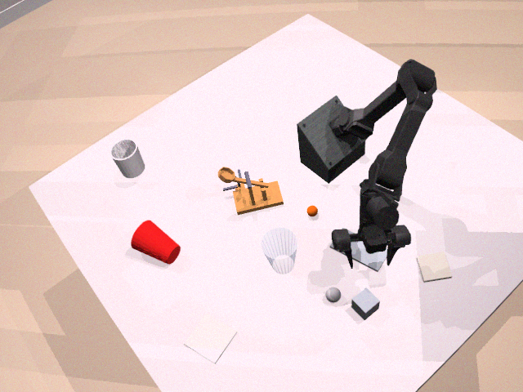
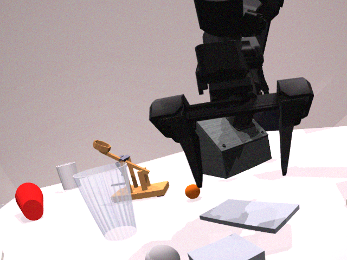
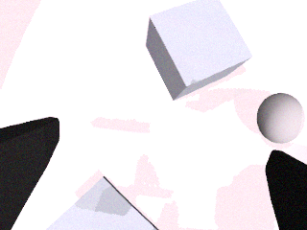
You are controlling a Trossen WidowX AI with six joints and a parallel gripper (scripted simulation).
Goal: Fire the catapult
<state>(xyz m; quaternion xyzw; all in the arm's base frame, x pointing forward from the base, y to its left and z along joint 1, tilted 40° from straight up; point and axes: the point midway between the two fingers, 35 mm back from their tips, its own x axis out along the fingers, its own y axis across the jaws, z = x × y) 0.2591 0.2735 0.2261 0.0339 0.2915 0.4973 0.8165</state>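
Now: gripper tip 50 mm short of the wooden catapult, 450 mm to the left of it and 20 mm above it. Also, from my gripper tip: grey ball (100 mm ahead, 30 mm to the right, 70 mm below); grey slab (60 mm behind, 90 mm to the right, 90 mm below); grey cube (60 mm ahead, 40 mm to the left, 70 mm below).
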